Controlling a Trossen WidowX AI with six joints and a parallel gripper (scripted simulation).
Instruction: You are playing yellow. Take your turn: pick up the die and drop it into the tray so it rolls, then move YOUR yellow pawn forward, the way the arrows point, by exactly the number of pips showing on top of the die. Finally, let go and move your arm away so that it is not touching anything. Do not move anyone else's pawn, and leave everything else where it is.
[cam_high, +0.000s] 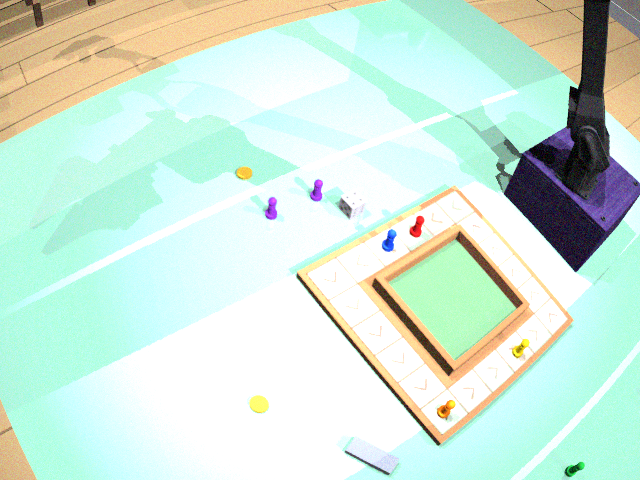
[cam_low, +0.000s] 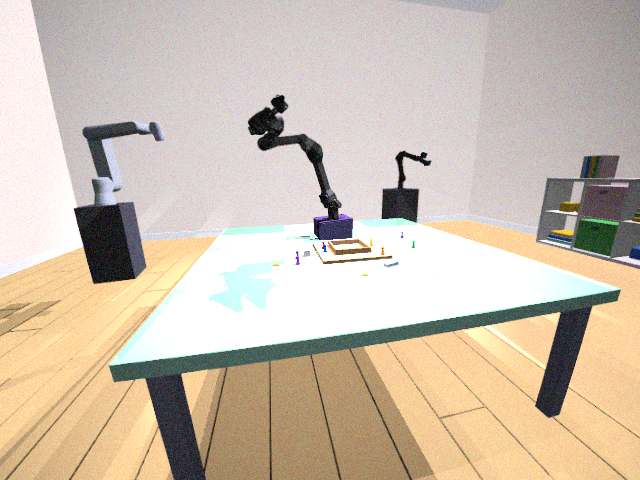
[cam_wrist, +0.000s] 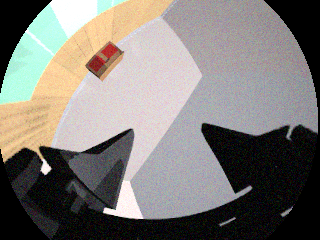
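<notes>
The die lies 580 mm below my gripper tip, 90 mm to the left of it and 20 mm behind it. The rest, counted from my gripper tip: red pawn: 570 mm below, 180 mm to the left, 50 mm behind; orange pawn: 570 mm below, 380 mm to the left, 120 mm ahead; blue pawn: 570 mm below, 170 mm to the left.
</notes>
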